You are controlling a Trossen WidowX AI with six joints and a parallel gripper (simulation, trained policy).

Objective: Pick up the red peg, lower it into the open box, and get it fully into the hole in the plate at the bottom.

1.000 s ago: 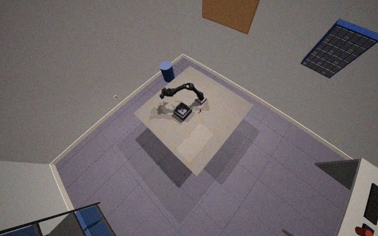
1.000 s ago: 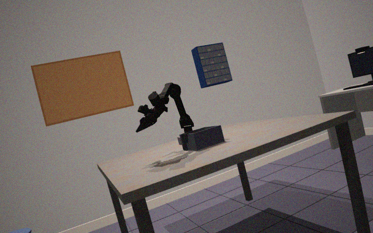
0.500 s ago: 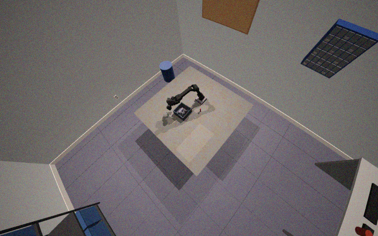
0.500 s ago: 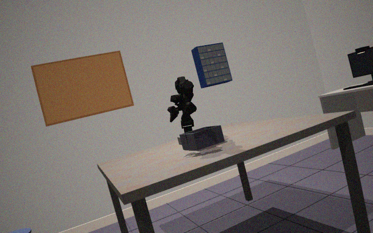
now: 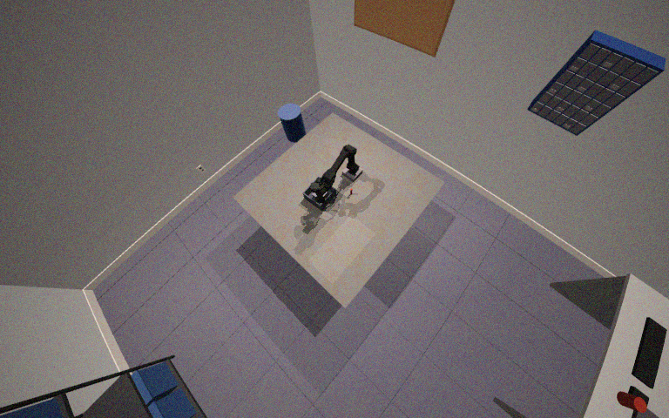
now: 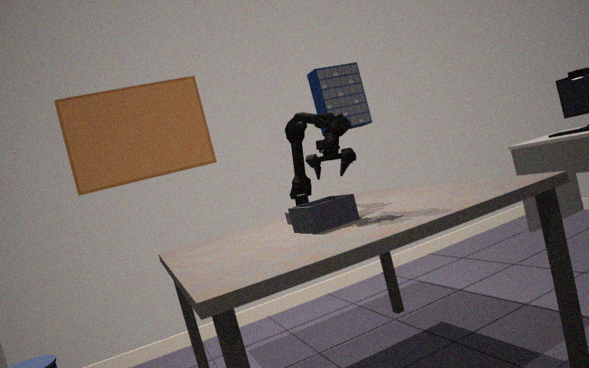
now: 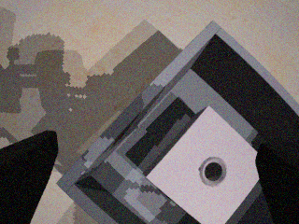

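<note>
The red peg is 22 cm behind my gripper tip, 18 cm to the left of it and 14 cm below it. From my gripper tip the other things lie so: dark box: 7 cm behind, 2 cm to the right, 15 cm below.
</note>
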